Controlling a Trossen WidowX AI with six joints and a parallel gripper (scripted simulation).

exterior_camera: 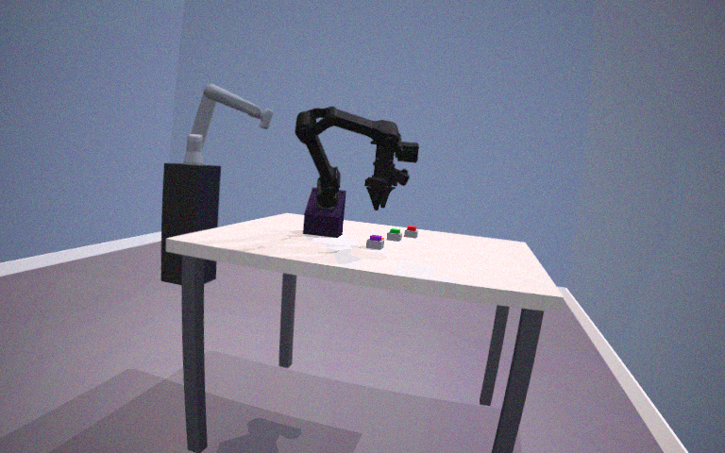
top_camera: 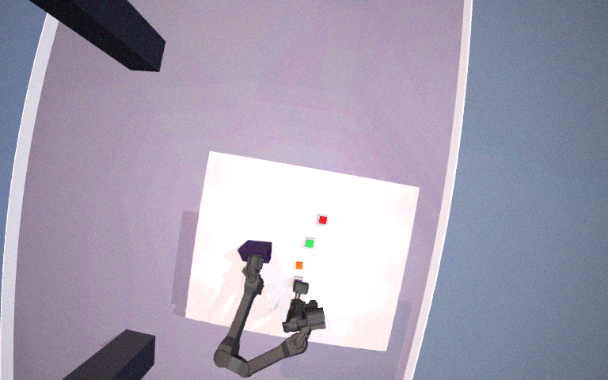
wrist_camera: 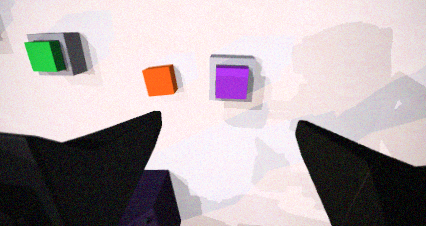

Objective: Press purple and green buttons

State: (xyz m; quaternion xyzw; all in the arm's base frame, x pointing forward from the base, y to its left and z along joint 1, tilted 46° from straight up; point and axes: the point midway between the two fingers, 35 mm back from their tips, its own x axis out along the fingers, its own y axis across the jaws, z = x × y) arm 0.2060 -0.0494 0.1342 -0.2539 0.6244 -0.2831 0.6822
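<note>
Now: the purple button 9 cm below my gripper tip. The rest, counted from my gripper tip: red button (8 cm ahead, 33 cm to the left, 9 cm below); then orange block (1 cm behind, 8 cm to the left, 11 cm below); then green button (3 cm ahead, 20 cm to the left, 9 cm below).
</note>
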